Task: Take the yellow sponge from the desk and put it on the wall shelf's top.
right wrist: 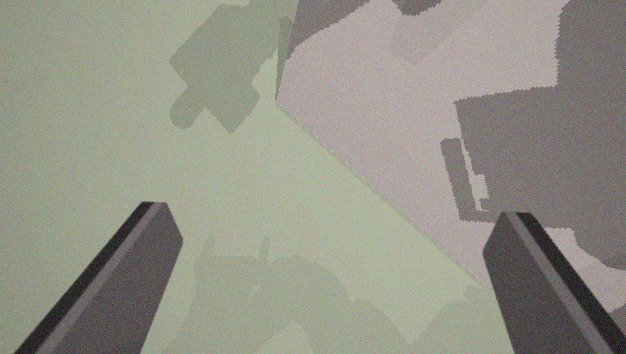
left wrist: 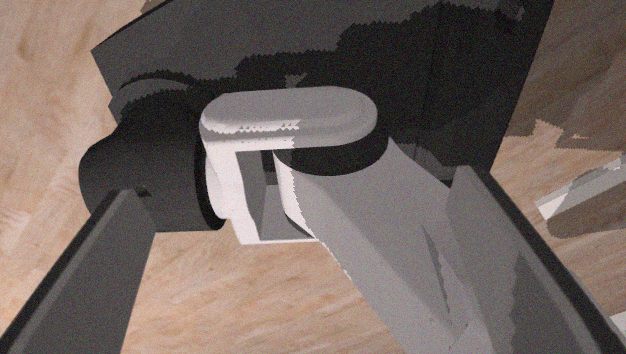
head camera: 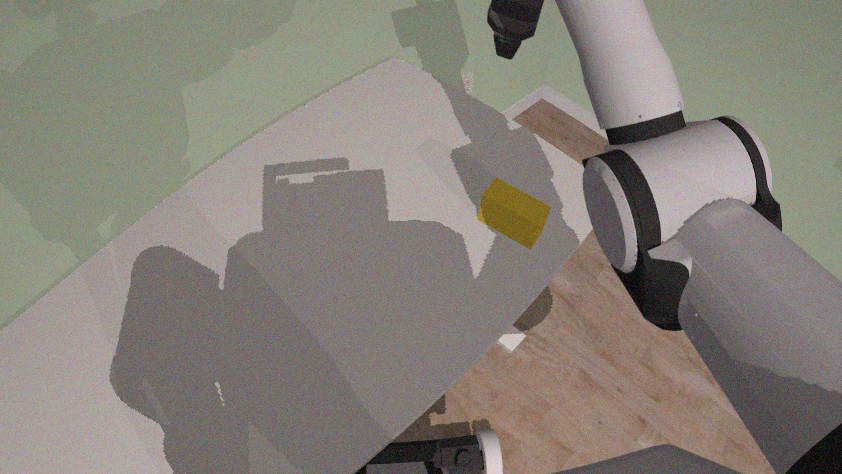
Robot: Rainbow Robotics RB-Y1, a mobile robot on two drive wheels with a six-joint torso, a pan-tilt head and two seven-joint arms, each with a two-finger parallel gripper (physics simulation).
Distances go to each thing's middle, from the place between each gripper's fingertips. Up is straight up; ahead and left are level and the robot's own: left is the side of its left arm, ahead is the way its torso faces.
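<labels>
Yellow sponge [head camera: 517, 215]: 20 mm ahead of my right hand, 70 mm to the right of it, 430 mm below it.
My left hand: 65 cm short of the sponge, 47 cm to the left of it, 22 cm below it.
</labels>
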